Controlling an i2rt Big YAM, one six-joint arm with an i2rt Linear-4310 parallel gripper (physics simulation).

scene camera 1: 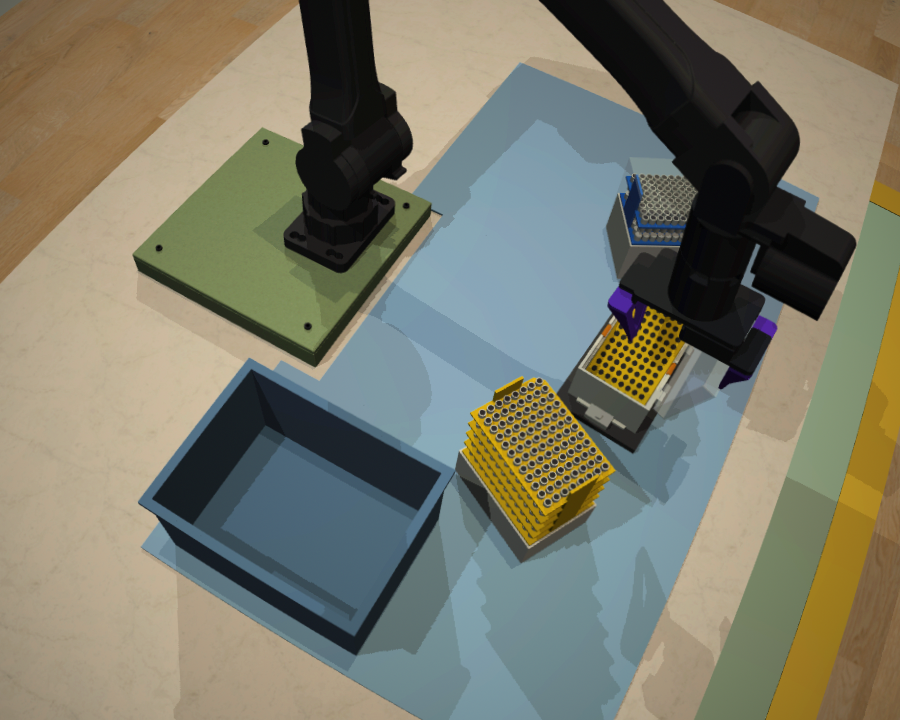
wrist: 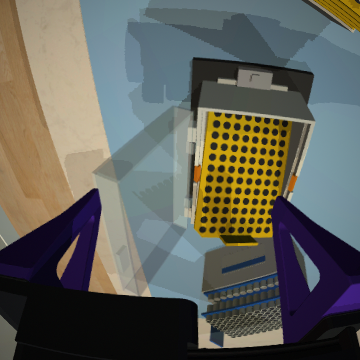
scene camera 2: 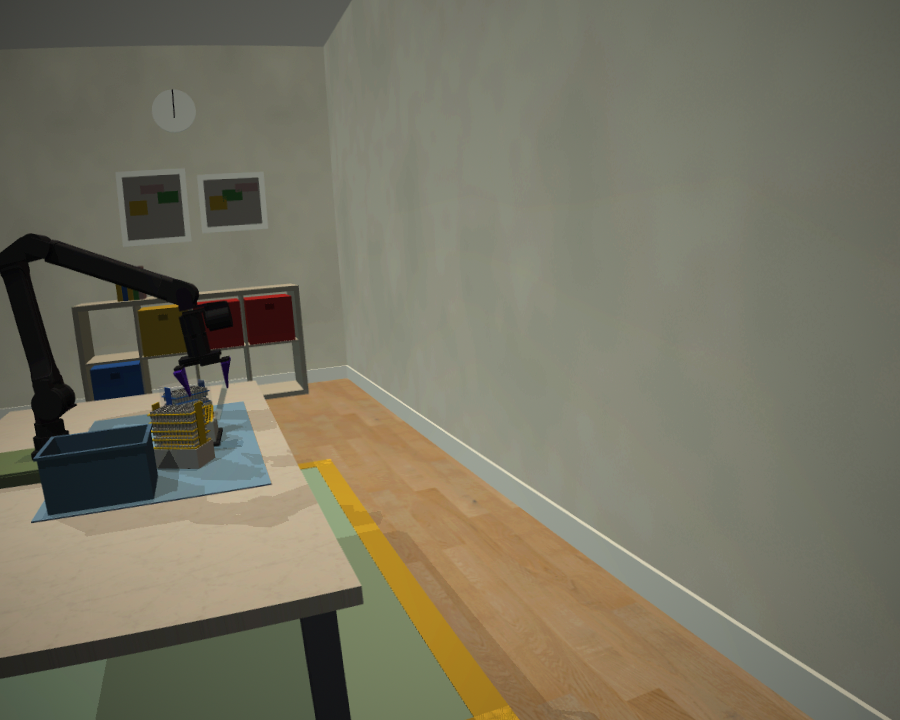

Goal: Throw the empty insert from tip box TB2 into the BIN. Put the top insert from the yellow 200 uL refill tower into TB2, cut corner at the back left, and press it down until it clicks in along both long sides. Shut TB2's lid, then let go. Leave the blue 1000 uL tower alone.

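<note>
TB2, a grey tip box (scene camera 1: 615, 394) (wrist: 255, 102), stands on a dark base. Its clear lid (wrist: 112, 200) is open to the side. The empty yellow insert (scene camera 1: 638, 360) (wrist: 245, 170) is in TB2; its tabbed end covers the box's end wall in the wrist view. My gripper (scene camera 1: 677, 361) (scene camera 2: 207, 391) (wrist: 187, 200) is wide open and empty above TB2. One finger is over the insert's edge, the other out past the lid. The yellow refill tower (scene camera 1: 544, 442) (scene camera 2: 176, 427) (wrist: 332, 9) holds stacked inserts full of tips. The BIN (scene camera 1: 345, 431) (scene camera 2: 97, 480) is empty.
The blue 1000 uL tower (scene camera 1: 660, 202) (wrist: 245, 300) stands beyond TB2's tabbed end, partly behind my arm and finger. The yellow tower stands between TB2 and the BIN. The green base plate (scene camera 1: 225, 225) is at the left. A blue mat (scene camera 1: 480, 315) lies under the boxes.
</note>
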